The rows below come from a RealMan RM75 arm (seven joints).
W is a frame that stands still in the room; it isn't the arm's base.
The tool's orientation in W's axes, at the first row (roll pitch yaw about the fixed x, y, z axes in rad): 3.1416, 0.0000, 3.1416
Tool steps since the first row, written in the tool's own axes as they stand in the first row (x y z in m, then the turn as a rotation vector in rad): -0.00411, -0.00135, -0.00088, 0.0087, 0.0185, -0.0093; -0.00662, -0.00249, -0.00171, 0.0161, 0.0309, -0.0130; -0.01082, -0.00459, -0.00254, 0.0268, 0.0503, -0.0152; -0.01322, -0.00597, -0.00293, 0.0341, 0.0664, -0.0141; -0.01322, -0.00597, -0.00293, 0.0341, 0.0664, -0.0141; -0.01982, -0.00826, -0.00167, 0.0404, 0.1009, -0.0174; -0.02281, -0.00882, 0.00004, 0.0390, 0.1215, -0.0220; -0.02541, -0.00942, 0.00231, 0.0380, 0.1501, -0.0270
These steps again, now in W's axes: 0.00411, -0.00135, 0.00088, -0.0087, 0.0185, 0.0093; 0.00662, -0.00249, 0.00171, -0.0161, 0.0309, 0.0130; 0.01082, -0.00459, 0.00254, -0.0268, 0.0503, 0.0152; 0.01322, -0.00597, 0.00293, -0.0341, 0.0664, 0.0141; 0.01322, -0.00597, 0.00293, -0.0341, 0.0664, 0.0141; 0.01982, -0.00826, 0.00167, -0.0404, 0.1009, 0.0174; 0.02281, -0.00882, -0.00004, -0.0390, 0.1215, 0.0220; 0.02541, -0.00942, -0.00231, -0.0380, 0.1501, 0.0270
